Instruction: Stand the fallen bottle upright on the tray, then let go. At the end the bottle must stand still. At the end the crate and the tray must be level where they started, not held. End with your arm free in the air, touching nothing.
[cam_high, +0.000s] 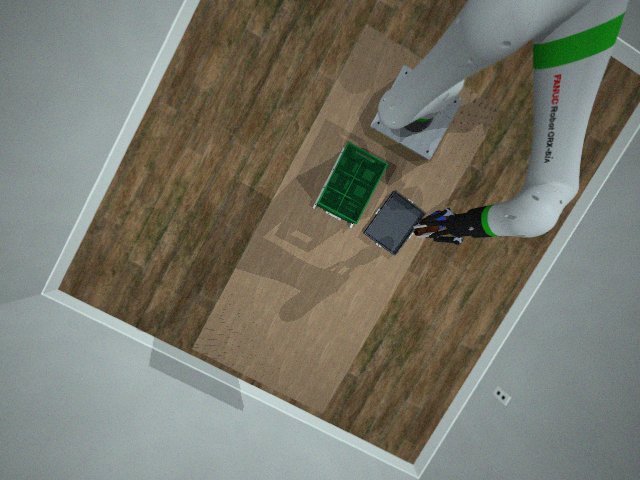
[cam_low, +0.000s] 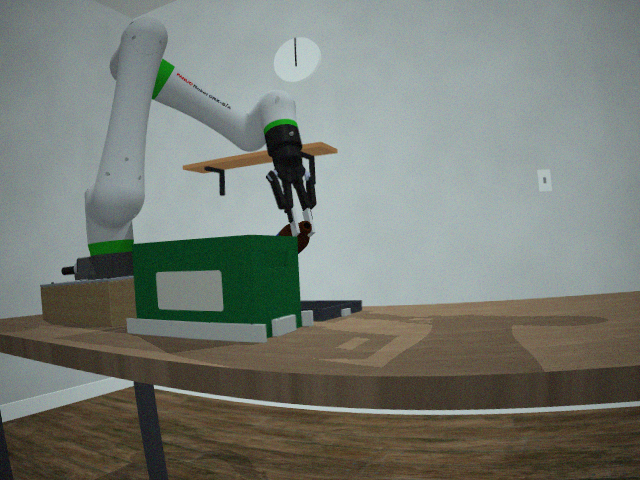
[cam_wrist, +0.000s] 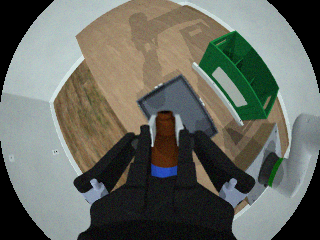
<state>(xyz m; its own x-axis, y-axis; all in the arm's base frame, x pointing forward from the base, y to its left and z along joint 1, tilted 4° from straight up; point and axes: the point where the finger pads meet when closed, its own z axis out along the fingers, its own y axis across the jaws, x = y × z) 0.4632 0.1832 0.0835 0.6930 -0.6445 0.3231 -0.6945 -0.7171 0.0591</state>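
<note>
My gripper is now 3 cm past the bottle, 3 cm to the right of it and 4 cm above it. From my hand the other things lie so: green crate (7 cm behind, 33 cm to the right, 14 cm below); tray (1 cm behind, 5 cm to the right, 21 cm below).
</note>
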